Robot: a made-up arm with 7 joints.
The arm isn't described. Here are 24 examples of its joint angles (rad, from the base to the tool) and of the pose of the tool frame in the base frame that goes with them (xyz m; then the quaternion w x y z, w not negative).
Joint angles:
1: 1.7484 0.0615 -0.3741 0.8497 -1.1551 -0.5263 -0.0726
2: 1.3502 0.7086 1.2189 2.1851 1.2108 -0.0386 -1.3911
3: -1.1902 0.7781 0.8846 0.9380 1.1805 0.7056 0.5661
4: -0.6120 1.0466 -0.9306 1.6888 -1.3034 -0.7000 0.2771
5: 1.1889 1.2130 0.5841 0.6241 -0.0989 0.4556 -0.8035
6: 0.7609 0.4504 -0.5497 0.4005 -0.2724 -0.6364 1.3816
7: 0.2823 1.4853 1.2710 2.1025 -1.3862 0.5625 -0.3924
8: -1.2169 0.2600 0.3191 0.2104 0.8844 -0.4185 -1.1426
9: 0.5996 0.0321 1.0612 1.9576 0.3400 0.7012 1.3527
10: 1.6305 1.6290 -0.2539 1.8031 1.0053 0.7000 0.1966
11: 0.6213 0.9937 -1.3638 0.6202 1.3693 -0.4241 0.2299
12: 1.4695 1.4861 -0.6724 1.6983 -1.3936 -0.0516 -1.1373
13: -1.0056 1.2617 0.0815 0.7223 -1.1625 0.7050 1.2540
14: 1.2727 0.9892 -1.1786 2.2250 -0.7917 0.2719 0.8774
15: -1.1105 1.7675 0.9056 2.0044 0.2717 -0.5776 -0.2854
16: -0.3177 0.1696 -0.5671 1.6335 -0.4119 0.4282 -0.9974
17: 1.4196 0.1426 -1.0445 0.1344 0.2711 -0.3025 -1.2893
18: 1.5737 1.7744 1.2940 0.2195 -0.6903 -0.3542 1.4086
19: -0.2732 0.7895 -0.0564 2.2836 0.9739 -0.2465 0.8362
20: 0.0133 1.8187 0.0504 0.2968 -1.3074 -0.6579 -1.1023
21: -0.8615 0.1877 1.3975 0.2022 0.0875 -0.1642 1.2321
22: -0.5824 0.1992 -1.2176 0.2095 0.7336 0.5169 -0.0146
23: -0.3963 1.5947 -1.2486 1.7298 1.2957 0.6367 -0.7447
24: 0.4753 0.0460 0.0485 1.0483 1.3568 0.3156 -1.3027
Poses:
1: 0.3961 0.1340 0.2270 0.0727 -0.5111 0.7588 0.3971
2: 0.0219 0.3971 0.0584 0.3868 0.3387 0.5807 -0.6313
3: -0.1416 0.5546 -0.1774 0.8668 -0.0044 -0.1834 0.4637
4: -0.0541 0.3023 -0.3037 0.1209 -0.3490 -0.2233 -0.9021
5: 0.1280 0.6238 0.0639 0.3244 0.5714 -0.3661 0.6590
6: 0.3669 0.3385 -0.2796 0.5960 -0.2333 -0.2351 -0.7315
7: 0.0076 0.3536 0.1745 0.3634 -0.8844 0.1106 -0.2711
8: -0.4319 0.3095 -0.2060 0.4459 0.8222 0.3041 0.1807
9: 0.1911 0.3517 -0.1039 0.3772 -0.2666 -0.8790 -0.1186
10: 0.0277 0.4023 0.2088 0.4143 0.2814 -0.8584 -0.1105
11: 0.2286 0.4860 -0.2743 0.8377 0.0975 -0.5328 -0.0698
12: 0.1731 0.4098 0.1536 0.5212 -0.7389 0.3385 0.2605
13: -0.0278 0.5972 -0.1889 0.5697 0.2647 0.7293 -0.2713
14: 0.2262 0.2037 0.0002 0.1847 0.4572 -0.3689 -0.7879
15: 0.2256 0.3236 -0.0254 0.2671 0.0584 -0.7796 -0.5634
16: 0.0867 0.0972 -0.3279 0.7116 0.4058 -0.5584 -0.1308
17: 0.4948 0.2137 -0.0604 0.3323 0.5276 -0.7595 0.1853
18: -0.1454 0.6448 0.0126 0.4318 0.3816 -0.8155 0.0544
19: 0.1315 0.2598 -0.1452 0.3618 -0.4842 -0.7014 -0.3777
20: 0.0625 0.6442 0.1247 0.1777 0.7090 -0.1418 -0.6675
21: -0.3596 0.3033 -0.3186 0.8483 -0.0638 -0.2042 0.4843
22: -0.2594 0.2242 -0.4225 0.8446 0.0081 0.4751 -0.2466
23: -0.0137 0.4202 -0.2106 0.8749 0.3140 0.2563 -0.2652
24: 0.3478 0.1951 -0.2606 0.7935 0.0027 -0.1270 0.5952
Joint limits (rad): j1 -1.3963..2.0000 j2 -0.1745..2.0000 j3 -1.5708..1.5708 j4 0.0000..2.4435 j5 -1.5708..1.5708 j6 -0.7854..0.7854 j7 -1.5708..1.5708
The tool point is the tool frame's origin. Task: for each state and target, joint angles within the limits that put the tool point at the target. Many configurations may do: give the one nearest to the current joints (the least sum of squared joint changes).
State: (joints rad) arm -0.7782 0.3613 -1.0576 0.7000 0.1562 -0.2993 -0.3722
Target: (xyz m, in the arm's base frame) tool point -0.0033 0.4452 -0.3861
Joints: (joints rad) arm -0.2425 0.8509 -0.8386 0.6561 0.1562 -0.2993 -0.3722
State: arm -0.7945 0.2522 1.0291 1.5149 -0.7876 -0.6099 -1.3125
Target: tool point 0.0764 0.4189 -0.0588
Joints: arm -0.5824 0.7932 1.0587 2.0355 -0.7876 -0.6099 -1.3125
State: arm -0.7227 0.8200 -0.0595 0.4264 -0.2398 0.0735 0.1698
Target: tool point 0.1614 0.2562 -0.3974
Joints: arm -0.0568 0.3244 -0.2137 1.0283 -0.2398 0.0735 0.1698
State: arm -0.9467 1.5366 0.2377 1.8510 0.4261 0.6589 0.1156
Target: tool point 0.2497 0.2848 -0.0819
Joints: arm -1.3884 2.0000 0.9078 1.9433 0.4261 0.6589 0.1156
